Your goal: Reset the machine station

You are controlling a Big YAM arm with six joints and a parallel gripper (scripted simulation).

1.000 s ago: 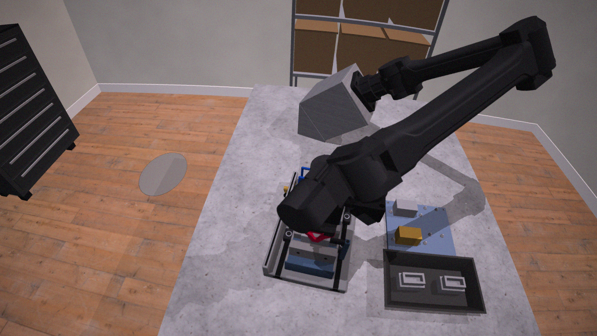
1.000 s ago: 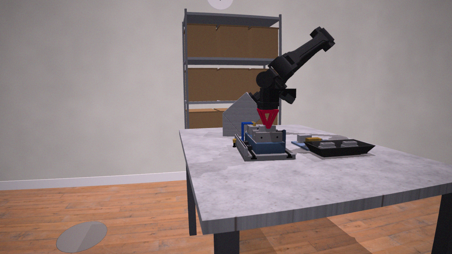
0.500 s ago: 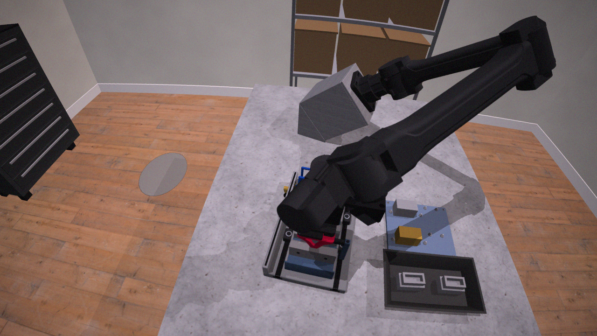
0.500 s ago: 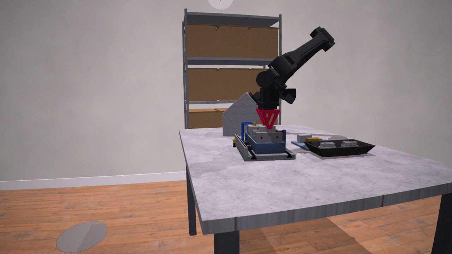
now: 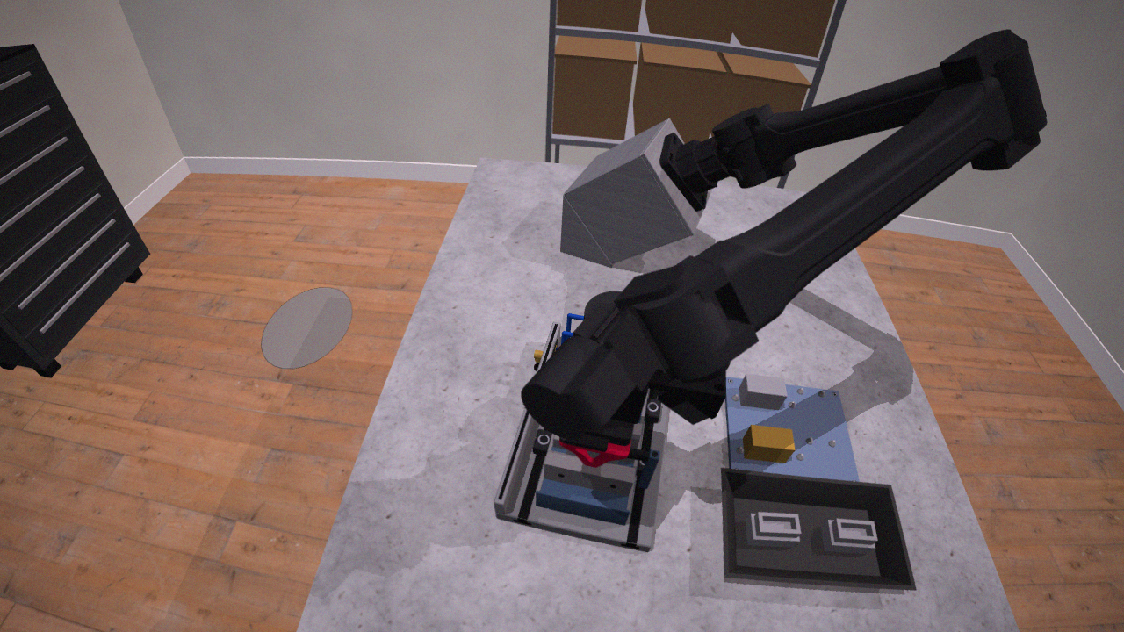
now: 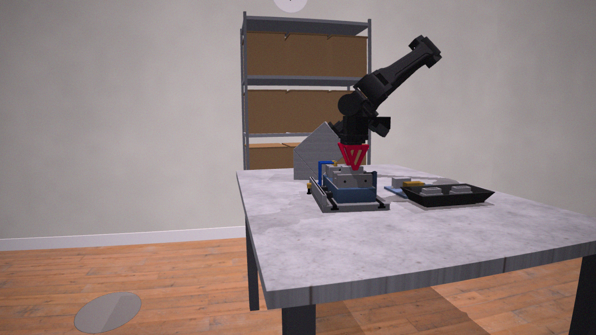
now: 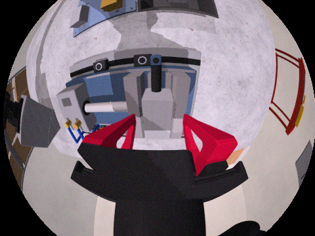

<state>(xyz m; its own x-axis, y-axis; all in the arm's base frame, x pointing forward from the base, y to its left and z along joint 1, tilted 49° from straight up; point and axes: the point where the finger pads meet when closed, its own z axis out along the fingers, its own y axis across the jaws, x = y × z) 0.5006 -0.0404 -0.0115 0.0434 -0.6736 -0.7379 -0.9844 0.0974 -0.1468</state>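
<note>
Right now my hand is 10 mm past the work stop rod, 50 mm to the right of it and 30 mm above it. The rest, counted from my hand: yellow brass blank: 110 mm behind, 230 mm to the left, 90 mm below; then blue infeed plate: 150 mm behind, 270 mm to the left, 110 mm below.
</note>
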